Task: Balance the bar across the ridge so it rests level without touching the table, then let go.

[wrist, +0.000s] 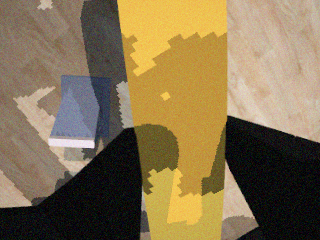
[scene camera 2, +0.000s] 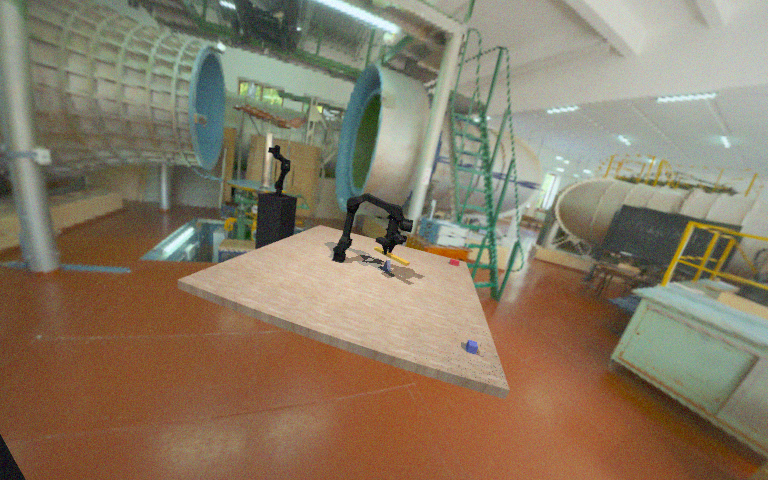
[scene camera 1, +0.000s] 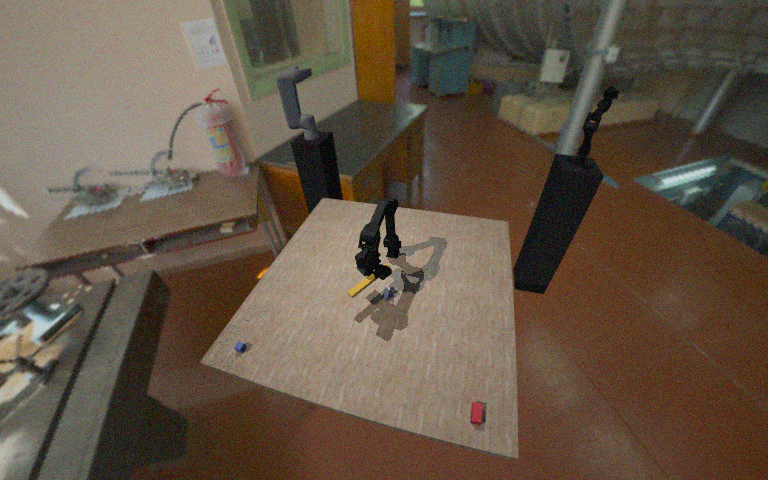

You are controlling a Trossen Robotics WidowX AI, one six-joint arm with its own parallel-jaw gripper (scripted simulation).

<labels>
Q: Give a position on a yellow bar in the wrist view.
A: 176,65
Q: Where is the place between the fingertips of my gripper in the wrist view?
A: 178,132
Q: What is my gripper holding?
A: A yellow bar.
</labels>
